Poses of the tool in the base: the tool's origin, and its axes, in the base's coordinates. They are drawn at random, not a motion.
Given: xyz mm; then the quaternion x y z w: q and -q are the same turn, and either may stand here.
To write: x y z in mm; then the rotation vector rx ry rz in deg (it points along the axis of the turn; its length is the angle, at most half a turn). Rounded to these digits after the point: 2 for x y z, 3 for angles.
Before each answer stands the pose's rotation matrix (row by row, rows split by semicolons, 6 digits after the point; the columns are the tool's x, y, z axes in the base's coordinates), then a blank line. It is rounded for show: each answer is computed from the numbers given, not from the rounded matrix.
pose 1, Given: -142.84, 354.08, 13.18, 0.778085, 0.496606, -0.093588, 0.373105
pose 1, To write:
0.489247 0.842640 0.224934; 0.702967 -0.228350 -0.673568; -0.516211 0.487662 -0.704068

-142.84, 354.08, 13.18, 114.211, 72.894, -13.737
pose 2, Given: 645.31, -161.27, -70.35, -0.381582, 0.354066, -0.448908, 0.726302
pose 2, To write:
0.346238 0.381875 0.856908; -0.922295 0.305754 0.236401; -0.171727 -0.872173 0.458065

645.31, -161.27, -70.35, -48.210, 44.734, -56.717
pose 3, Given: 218.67, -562.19, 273.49, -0.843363, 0.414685, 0.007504, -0.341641
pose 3, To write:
0.655960 -0.694333 -0.296004; -0.704588 -0.422635 -0.570031; 0.270690 0.582479 -0.766450

218.67, -562.19, 273.49, 125.671, -61.793, -1.118
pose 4, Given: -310.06, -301.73, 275.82, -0.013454, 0.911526, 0.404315, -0.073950
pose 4, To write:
-0.988701 0.035271 -0.145694; -0.084326 0.672697 0.735098; 0.123935 0.739077 -0.662122

-310.06, -301.73, 275.82, 2.314, -156.773, -69.538
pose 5, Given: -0.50, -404.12, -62.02, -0.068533, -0.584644, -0.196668, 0.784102
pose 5, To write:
0.239026 0.388551 -0.889885; -0.228281 0.913250 0.337435; 0.943798 0.122488 0.306989

-0.50, -404.12, -62.02, -8.472, -72.276, -24.313
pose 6, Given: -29.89, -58.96, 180.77, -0.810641, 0.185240, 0.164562, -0.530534
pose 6, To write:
0.877211 -0.125715 -0.463354; -0.474938 -0.368439 -0.799179; -0.070249 0.921112 -0.382906

-29.89, -58.96, 180.77, 110.854, -25.331, -22.504
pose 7, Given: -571.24, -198.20, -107.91, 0.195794, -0.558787, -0.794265, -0.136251
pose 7, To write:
-0.886201 -0.435253 -0.158754; -0.002375 -0.338385 0.941005; -0.463295 0.834296 0.298843

-571.24, -198.20, -107.91, -32.479, 92.694, 131.757
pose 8, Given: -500.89, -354.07, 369.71, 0.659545, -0.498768, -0.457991, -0.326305
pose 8, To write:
0.082949 -0.956810 -0.278630; -0.359030 -0.289511 0.887288; -0.929632 0.026437 -0.367538

-500.89, -354.07, 369.71, -99.016, 74.879, 68.757
